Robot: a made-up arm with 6 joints.
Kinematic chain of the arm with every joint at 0, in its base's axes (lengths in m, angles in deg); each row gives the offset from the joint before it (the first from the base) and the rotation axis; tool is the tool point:
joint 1: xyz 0 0 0.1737 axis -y
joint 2: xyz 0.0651 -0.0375 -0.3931 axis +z
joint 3: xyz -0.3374 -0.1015 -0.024 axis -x
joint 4: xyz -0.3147 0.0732 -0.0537 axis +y
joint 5: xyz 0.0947 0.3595 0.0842 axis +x
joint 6: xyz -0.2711 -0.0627 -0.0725 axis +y
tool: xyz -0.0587 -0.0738 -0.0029
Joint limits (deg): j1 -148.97..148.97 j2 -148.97..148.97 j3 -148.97..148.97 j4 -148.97..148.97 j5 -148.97..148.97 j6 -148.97..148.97
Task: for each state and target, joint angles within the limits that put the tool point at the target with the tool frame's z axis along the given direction. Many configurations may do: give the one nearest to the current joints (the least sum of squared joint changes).
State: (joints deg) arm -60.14 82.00 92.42 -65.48 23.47 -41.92
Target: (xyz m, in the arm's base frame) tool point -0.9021 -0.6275 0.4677 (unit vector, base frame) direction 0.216 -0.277 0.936
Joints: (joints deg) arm -77.64 27.30 75.60 -49.60 23.09 -23.10
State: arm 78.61 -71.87 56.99 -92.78 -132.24 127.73
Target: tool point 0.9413 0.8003 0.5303 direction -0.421 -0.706 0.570
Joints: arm 85.02 -110.14 59.81 -59.89 -127.47 92.33
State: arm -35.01 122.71 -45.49 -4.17 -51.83 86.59
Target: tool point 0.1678 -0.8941 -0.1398 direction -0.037 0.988 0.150
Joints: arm -33.58 115.38 -36.82 -23.90 -56.34 103.48
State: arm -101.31 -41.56 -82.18 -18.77 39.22 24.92
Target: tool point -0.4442 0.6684 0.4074 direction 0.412 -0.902 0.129
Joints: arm -66.10 -38.76 -45.06 -38.43 36.07 73.05
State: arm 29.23 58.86 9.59 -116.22 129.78 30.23
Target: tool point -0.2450 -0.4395 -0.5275 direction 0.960 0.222 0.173
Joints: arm 31.74 75.59 -20.21 -114.52 112.96 -13.27
